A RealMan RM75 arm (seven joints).
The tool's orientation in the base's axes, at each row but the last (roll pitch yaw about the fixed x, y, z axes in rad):
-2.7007 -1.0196 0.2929
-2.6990 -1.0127 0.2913
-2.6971 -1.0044 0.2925
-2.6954 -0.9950 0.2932
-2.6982 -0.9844 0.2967
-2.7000 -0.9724 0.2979
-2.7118 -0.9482 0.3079
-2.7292 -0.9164 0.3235
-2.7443 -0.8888 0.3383
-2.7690 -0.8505 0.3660
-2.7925 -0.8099 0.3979
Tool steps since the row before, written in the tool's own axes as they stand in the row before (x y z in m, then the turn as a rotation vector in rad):
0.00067 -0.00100 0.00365 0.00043 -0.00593 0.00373
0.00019 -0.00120 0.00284 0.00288 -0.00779 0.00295
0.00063 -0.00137 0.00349 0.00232 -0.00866 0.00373
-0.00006 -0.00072 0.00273 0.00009 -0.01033 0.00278
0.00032 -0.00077 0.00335 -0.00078 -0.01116 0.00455
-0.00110 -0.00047 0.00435 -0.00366 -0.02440 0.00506
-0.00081 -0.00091 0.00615 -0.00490 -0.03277 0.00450
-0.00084 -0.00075 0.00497 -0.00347 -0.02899 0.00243
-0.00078 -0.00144 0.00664 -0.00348 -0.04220 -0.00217
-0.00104 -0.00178 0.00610 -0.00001 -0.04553 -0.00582
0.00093 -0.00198 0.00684 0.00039 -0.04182 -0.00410
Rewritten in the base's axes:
0.00197 0.00317 -0.00093 -0.00111 0.00693 -0.00008
0.00110 0.00273 -0.00093 -0.00147 0.00823 0.00280
0.00160 0.00334 -0.00084 -0.00181 0.00929 0.00215
0.00117 0.00226 -0.00122 -0.00456 0.00961 0.00114
0.00169 0.00275 -0.00123 -0.00447 0.01122 -0.00027
0.00168 0.00291 -0.00301 -0.01370 0.02113 0.00027
0.00256 0.00437 -0.00370 -0.01972 0.02696 0.00160
0.00186 0.00345 -0.00326 -0.01782 0.02306 0.00296
0.00232 0.00495 -0.00411 -0.02813 0.03047 0.00885
0.00150 0.00473 -0.00410 -0.02986 0.03170 0.01450
0.00280 0.00573 -0.00329 -0.02656 0.02994 0.01280

